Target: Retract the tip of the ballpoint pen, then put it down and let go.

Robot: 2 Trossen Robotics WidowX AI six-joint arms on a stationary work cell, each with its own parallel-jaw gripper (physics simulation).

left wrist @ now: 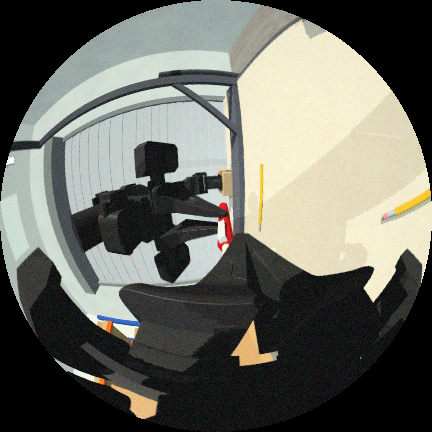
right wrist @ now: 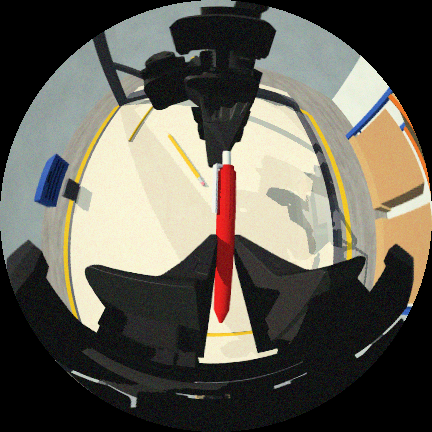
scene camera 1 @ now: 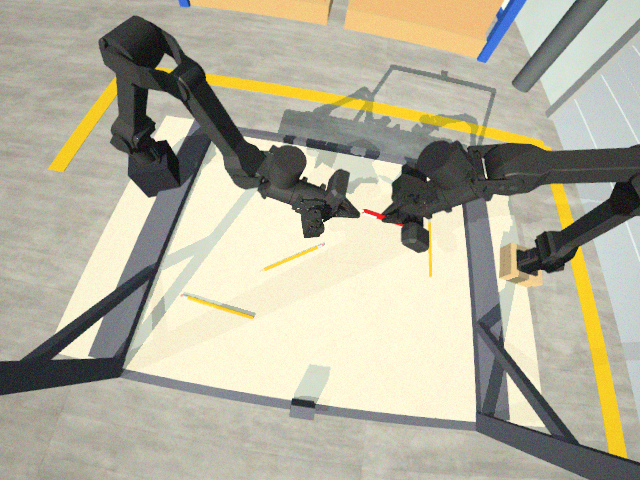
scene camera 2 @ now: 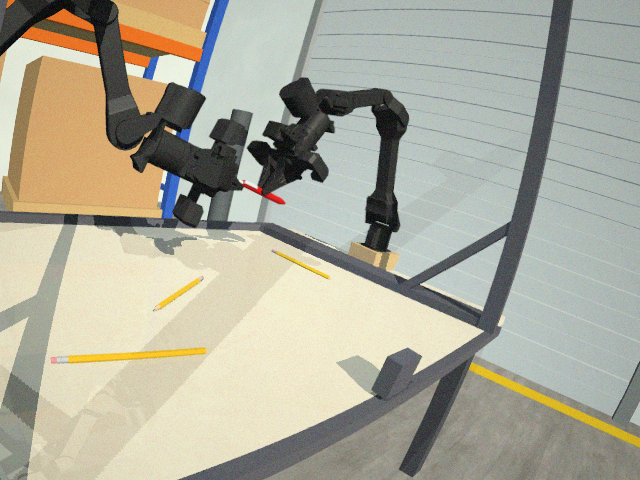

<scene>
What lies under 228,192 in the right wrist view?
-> A red ballpoint pen.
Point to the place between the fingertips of my left gripper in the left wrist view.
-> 240,238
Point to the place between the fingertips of my left gripper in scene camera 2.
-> At 241,188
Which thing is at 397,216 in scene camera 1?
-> My right gripper.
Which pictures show my right gripper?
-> The left wrist view, the right wrist view, scene camera 1 and scene camera 2: all of them.
</scene>
